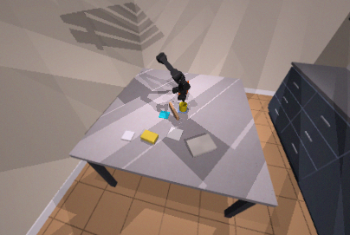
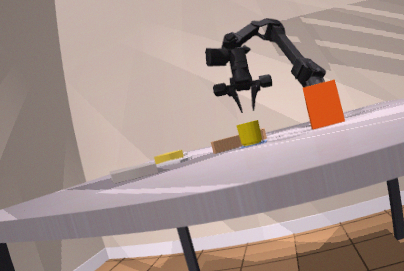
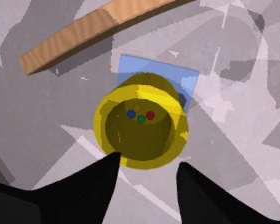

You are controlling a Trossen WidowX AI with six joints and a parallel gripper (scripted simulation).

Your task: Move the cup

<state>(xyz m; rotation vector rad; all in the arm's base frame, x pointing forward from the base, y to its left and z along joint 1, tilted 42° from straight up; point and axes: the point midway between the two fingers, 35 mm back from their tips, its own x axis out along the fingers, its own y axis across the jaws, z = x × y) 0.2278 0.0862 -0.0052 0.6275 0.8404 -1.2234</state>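
The yellow cup is 7 cm below my gripper tip and 1 cm ahead of it. Round my gripper tip: wooden bar (9 cm below, 7 cm to the right, 7 cm ahead); then cyan pad (13 cm to the right, 13 cm ahead, 11 cm below); then light blue pad (11 cm below, 1 cm ahead).
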